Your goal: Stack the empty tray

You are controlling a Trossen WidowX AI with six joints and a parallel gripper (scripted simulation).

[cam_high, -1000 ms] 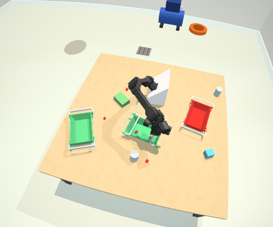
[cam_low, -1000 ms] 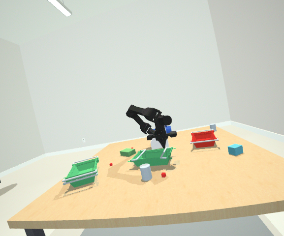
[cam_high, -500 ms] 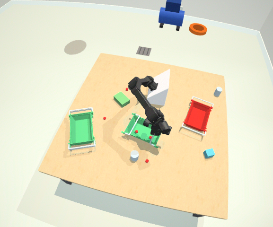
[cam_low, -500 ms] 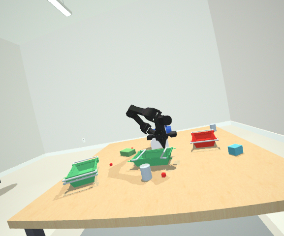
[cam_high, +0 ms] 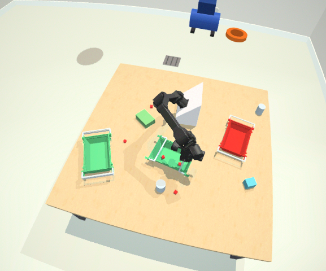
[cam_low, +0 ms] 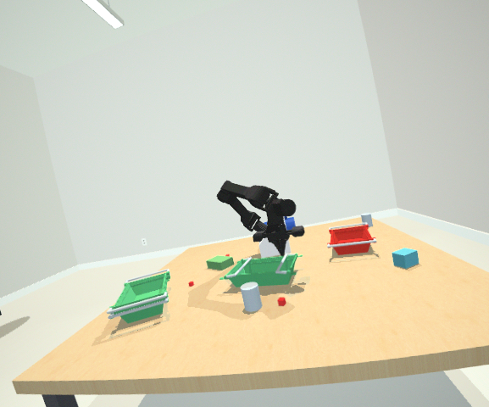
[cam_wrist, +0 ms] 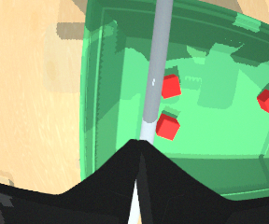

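Right now my gripper tip is 270 mm past the red tray, 280 mm to the right of it and 40 mm above it. From my gripper tip the other things lie so: cyan cube: 10 mm ahead, 410 mm to the left, 60 mm below; flat green block: 240 mm behind, 350 mm to the right, 70 mm below.
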